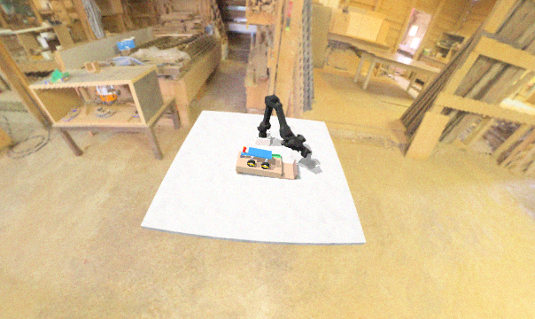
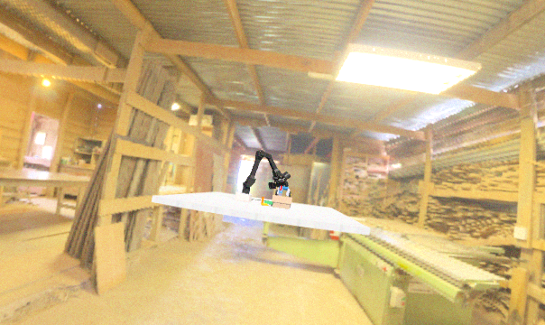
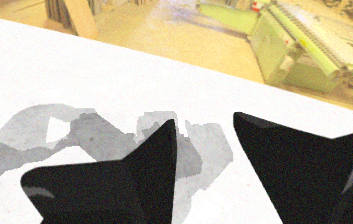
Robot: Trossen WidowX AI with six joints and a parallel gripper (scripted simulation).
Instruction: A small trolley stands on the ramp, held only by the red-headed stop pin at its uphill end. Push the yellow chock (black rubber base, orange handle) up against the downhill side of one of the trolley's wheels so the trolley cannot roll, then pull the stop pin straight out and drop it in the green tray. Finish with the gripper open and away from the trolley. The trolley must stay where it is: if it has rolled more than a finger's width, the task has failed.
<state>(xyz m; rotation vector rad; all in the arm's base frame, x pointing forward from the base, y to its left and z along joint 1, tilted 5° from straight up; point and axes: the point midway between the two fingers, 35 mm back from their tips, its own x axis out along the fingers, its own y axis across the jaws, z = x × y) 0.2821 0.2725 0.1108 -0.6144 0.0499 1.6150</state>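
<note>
Right now my gripper tip is 46 cm to the left of the red-headed stop pin and 1 cm above it. From my gripper tip the other things lie so: raised lip 7 cm ahead, 10 cm to the right, 11 cm below; blue trolley 3 cm ahead, 36 cm to the right, 3 cm below; green tray 7 cm behind, 24 cm to the right, 15 cm below.
</note>
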